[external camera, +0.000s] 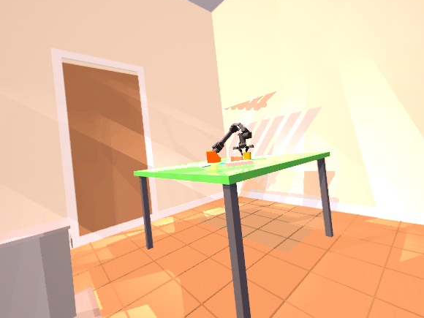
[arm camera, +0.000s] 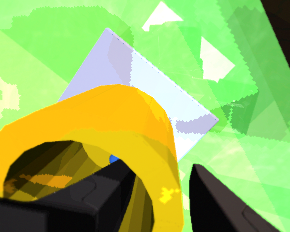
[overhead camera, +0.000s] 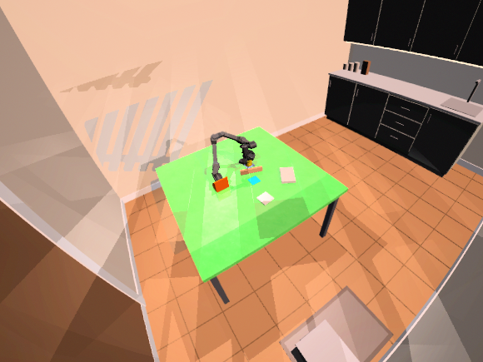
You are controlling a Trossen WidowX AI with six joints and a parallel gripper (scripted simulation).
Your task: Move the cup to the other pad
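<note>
My gripper tip is 30 mm short of the pale lavender pad, 10 mm to the right of it and 40 mm above it. Also, from my gripper tip: cyan pad 50 mm behind, 190 mm to the right, 40 mm below; then low wooden bar 10 mm behind, 90 mm to the right, 20 mm below; then yellow-orange cup 20 mm ahead, 10 mm to the left.
</note>
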